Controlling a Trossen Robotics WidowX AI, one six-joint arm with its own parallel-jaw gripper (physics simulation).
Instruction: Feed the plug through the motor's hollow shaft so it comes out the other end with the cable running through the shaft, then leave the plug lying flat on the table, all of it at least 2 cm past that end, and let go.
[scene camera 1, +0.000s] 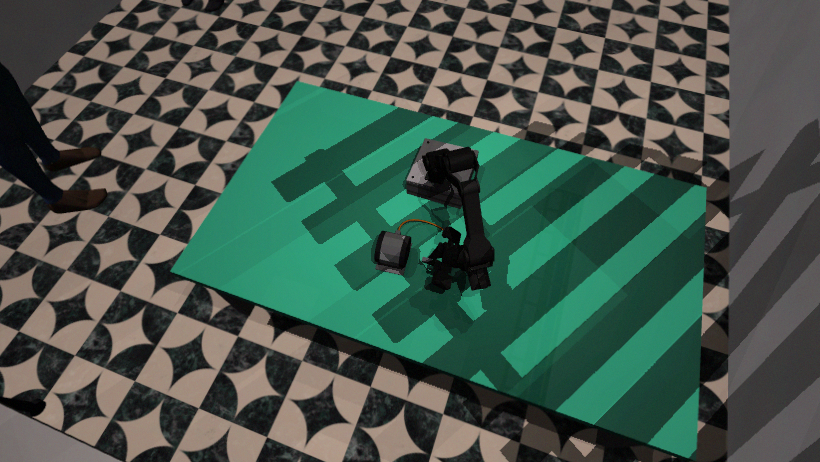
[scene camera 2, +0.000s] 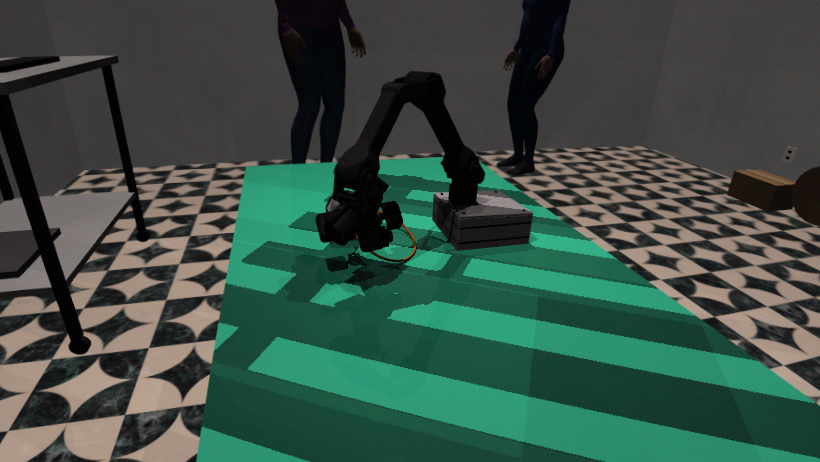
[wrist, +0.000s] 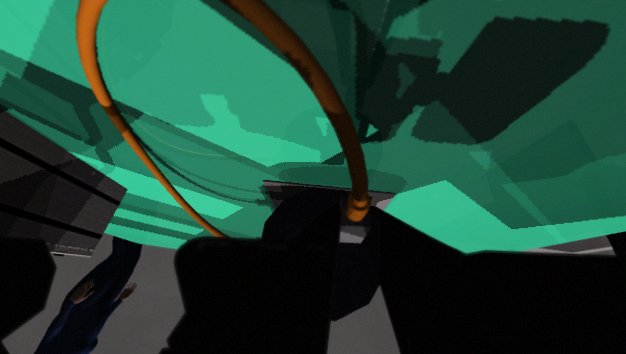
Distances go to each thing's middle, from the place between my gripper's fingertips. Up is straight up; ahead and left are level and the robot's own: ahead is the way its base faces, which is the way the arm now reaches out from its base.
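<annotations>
Now my gripper is right at the small plug (wrist: 351, 231).
</annotations>
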